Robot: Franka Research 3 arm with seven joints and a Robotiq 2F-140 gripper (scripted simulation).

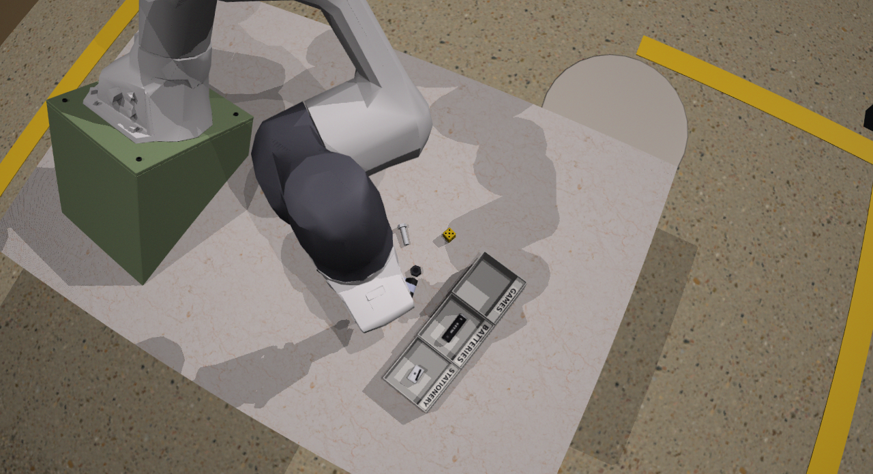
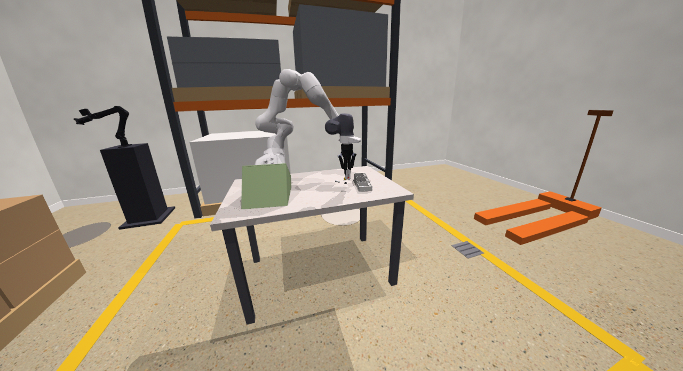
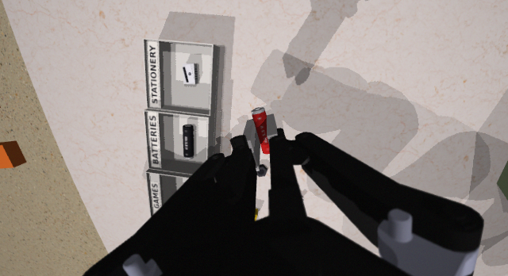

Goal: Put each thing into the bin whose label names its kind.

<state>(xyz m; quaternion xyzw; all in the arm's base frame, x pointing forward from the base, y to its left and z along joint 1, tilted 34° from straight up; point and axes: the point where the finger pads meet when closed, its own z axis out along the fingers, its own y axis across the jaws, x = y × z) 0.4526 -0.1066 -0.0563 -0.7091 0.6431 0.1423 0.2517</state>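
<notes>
My hand is 30 mm above the red battery. Round my hand: black nut 90 mm below, 80 mm to the left, 10 mm ahead; silver bolt 140 mm to the left, 90 mm below, 30 mm behind; black battery 110 mm ahead, 80 mm below, 20 mm to the left.
</notes>
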